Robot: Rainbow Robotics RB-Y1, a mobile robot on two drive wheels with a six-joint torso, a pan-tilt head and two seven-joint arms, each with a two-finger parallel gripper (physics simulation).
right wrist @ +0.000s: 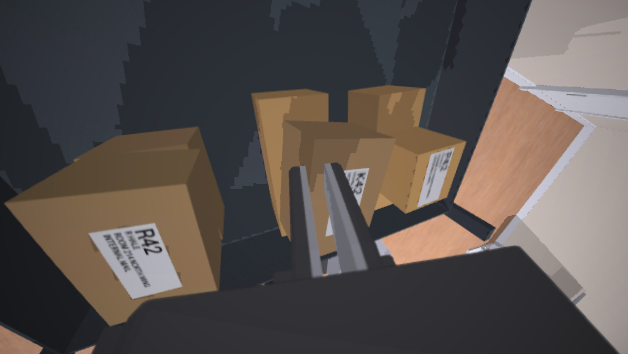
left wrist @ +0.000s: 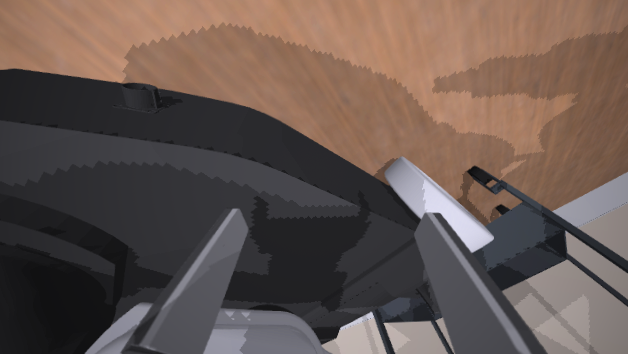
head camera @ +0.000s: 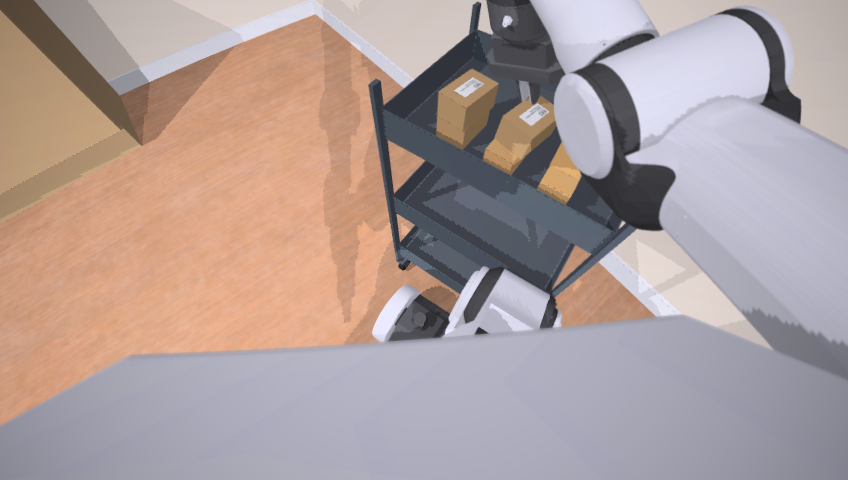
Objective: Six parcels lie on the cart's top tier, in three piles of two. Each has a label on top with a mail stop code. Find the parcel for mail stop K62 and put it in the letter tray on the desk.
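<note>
The dark cart carries three piles of brown parcels on its top tier. In the right wrist view the top labels read R42, K42 and P42. The lower parcels' labels are hidden, and no K62 label shows. My right gripper is shut and empty, with its fingertips right over the K42 parcel, which sits tilted on the middle pile. The left pile stands straight. My arm partly hides the right pile. My left gripper is open and empty, low beside my base. The letter tray is not in view.
The cart stands in a room corner with walls close behind it. My wheeled base is right against the cart's near side. A tan furniture block stands at the far left. A broad grey surface fills the bottom of the head view.
</note>
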